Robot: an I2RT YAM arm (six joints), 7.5 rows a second.
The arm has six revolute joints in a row. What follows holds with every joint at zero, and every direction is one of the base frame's.
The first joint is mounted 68 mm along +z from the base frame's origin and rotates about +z.
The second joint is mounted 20 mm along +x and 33.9 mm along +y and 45.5 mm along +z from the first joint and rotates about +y.
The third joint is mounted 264 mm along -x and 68.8 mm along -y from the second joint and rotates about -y.
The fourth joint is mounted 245 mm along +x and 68.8 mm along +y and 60 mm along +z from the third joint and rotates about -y.
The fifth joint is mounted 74 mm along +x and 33.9 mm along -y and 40.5 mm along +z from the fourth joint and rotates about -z.
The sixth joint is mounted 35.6 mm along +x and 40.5 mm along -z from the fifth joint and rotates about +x.
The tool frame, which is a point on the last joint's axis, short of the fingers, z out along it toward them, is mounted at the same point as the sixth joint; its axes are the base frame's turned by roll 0, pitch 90 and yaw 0 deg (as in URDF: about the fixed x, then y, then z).
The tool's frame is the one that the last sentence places.
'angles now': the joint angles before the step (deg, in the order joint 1, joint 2, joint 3, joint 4, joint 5, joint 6). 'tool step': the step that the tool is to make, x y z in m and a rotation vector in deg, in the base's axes. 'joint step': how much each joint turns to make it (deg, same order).
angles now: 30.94 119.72 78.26 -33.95 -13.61 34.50
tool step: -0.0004 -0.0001 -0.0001 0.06 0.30 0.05
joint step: 0.00 0.01 0.01 -0.22 -0.21 0.00
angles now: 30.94 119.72 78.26 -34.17 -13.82 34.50
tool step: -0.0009 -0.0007 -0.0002 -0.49 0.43 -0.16
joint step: 0.00 -0.02 0.00 -0.61 0.23 0.11
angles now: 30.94 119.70 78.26 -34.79 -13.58 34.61
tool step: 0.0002 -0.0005 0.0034 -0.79 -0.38 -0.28
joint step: 0.00 -0.35 0.35 -0.77 0.92 0.07
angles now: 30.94 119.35 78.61 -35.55 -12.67 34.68
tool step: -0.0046 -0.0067 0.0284 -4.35 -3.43 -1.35
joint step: 0.01 -4.33 0.55 -4.18 5.66 -0.01
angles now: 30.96 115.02 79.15 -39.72 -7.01 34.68
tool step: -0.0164 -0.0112 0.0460 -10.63 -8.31 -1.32
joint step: 1.11 -7.76 -0.01 -6.22 13.58 -1.16
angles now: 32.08 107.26 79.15 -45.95 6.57 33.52
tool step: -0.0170 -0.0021 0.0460 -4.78 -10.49 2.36
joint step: 2.05 -7.52 0.00 -0.64 9.07 -3.59
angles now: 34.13 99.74 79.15 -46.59 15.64 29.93
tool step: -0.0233 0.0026 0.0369 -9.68 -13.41 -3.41
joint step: 4.24 -5.83 0.02 -0.78 17.48 0.15
